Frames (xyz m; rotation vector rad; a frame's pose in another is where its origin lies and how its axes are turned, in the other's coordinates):
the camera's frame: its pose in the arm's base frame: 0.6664 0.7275 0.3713 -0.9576 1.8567 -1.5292
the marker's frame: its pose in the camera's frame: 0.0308 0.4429 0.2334 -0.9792 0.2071 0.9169
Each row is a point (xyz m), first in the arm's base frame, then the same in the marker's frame.
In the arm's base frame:
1: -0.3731 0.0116 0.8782
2: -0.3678 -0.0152 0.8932
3: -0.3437 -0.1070 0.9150
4: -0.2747 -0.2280 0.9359
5: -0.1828 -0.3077 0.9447
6: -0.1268 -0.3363 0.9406
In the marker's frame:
1: 0.6486 -0.6162 -1.3393
2: 0.6408 -0.6449 -1.3484
3: 0.6214 -0.7403 -1.3508
4: 0.5660 -0.8682 -1.3304
5: 0.4902 -0.9557 -1.2919
6: 0.4456 -0.9881 -1.2613

